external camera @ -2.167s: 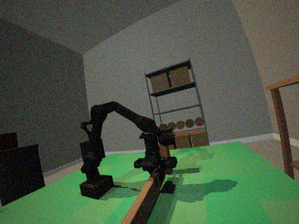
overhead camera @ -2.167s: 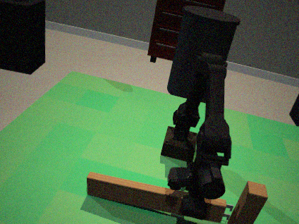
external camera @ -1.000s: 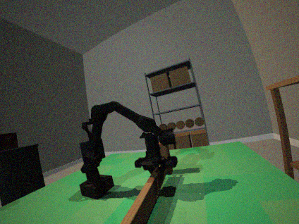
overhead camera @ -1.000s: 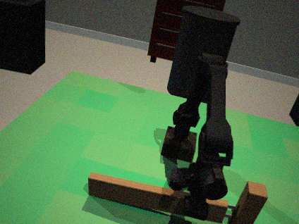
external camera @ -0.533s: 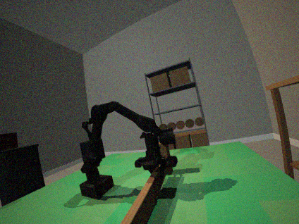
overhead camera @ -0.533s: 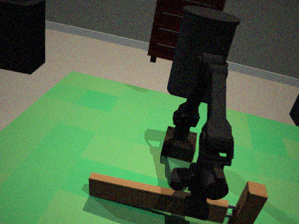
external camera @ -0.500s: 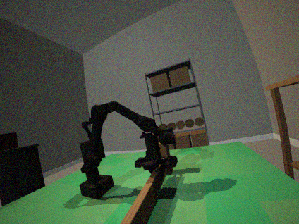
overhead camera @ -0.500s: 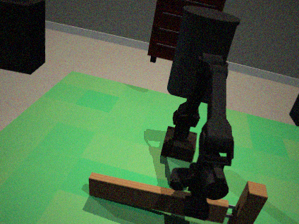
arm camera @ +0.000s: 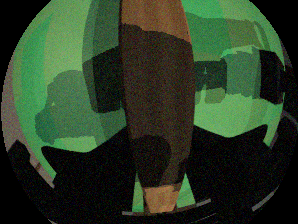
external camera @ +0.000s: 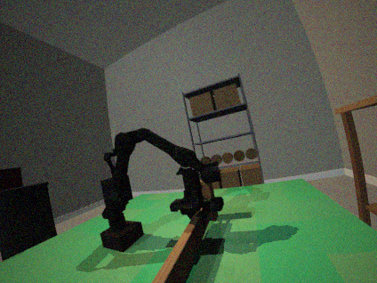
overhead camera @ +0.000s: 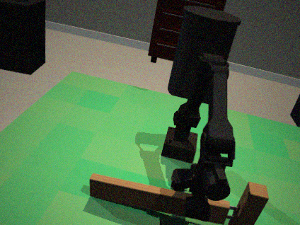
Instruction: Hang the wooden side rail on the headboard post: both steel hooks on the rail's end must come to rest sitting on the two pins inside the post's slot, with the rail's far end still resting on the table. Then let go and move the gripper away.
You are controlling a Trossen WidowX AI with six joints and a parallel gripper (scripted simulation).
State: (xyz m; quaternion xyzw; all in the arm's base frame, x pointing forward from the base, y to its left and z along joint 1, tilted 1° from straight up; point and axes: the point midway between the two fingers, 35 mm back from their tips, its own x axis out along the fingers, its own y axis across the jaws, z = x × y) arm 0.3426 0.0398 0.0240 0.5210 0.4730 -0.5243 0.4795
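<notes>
The headboard post lies 10 mm ahead of my gripper tip, 140 mm to the left of it and 40 mm above it.
</notes>
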